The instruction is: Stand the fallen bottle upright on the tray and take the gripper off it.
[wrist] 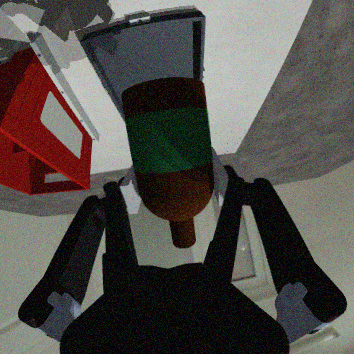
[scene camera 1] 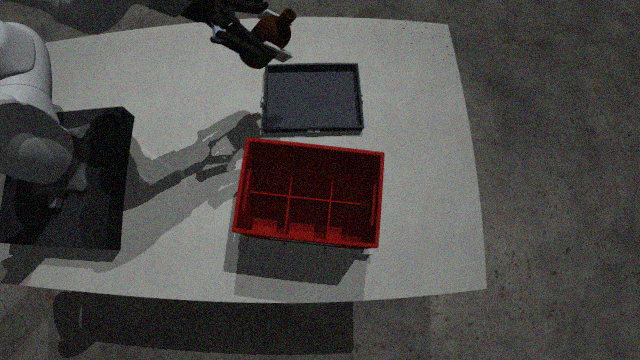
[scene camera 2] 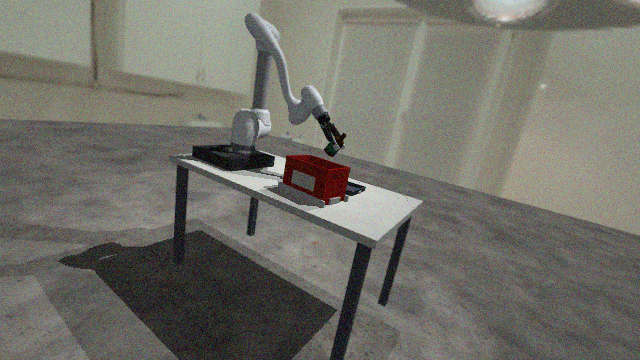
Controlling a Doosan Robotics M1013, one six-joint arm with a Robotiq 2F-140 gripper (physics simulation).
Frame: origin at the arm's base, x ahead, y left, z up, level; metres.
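Seen in the pictures: gripper, fingertip midpoint: (scene camera 1: 287, 41) (scene camera 2: 340, 149); arm's base, link origin: (scene camera 1: 64, 160) (scene camera 2: 242, 151).
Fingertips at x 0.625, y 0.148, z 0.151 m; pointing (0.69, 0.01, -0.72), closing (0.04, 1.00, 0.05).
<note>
Offsets run from my fingertips to a thing's middle. Level surfaces: height alone.
A brown bottle @[dx -0.033, dy +0.000, dz +0.026 m] (scene camera 1: 270, 31) (scene camera 2: 330, 149) (wrist: 167, 140) with a green label is held in the air, tilted, its neck up and its base down. My gripper (scene camera 1: 276, 34) (scene camera 2: 337, 145) (wrist: 175, 162) is shut on the bottle's body, one finger on each side. The dark grey tray (scene camera 1: 315, 100) (scene camera 2: 356, 188) (wrist: 150, 50) lies flat on the table. In scene camera 1's view the bottle shows beside the tray's back left corner, and in scene camera 2's view it is well above the table. In the wrist view the bottle's base covers part of the tray.
A tall red crate @[dx +0.019, dy -0.308, dz -0.133 m] (scene camera 1: 315, 146) (scene camera 2: 332, 184) (wrist: 25, 112) with dividers stands close beside the tray on the white table @[dz -0.221 m] (scene camera 1: 430, 200) (scene camera 2: 372, 215). The robot's black base block (scene camera 1: 100, 220) (scene camera 2: 230, 159) is at the table's other end.
</note>
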